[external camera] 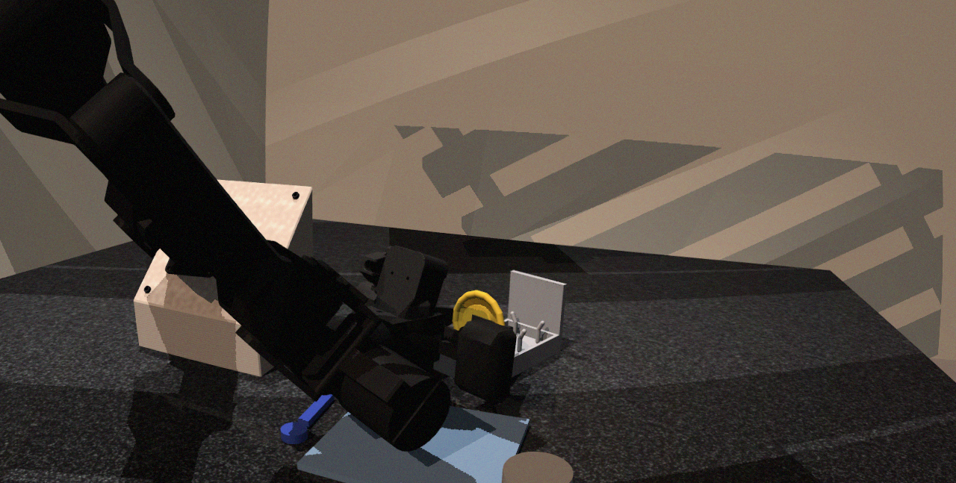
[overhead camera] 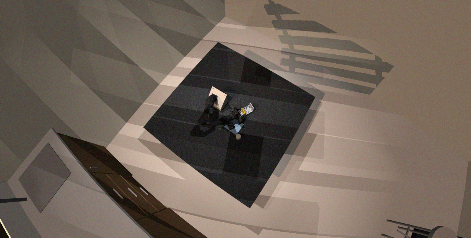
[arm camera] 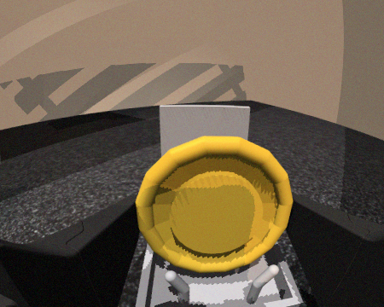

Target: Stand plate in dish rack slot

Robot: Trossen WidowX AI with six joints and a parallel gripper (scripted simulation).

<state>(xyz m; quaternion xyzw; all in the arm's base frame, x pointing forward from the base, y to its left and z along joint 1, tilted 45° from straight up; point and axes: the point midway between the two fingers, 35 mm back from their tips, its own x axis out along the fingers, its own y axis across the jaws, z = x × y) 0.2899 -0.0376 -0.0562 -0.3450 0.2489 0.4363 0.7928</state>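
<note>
Now: gripper tip 10 mm to the left of the yellow plate. Round my gripper tip: grey dish rack: 10 mm ahead, 20 mm to the left, 30 mm below; blue spoon: 120 mm behind, 160 mm to the right, 50 mm below; light blue mat: 20 mm behind, 170 mm to the right, 50 mm below.
</note>
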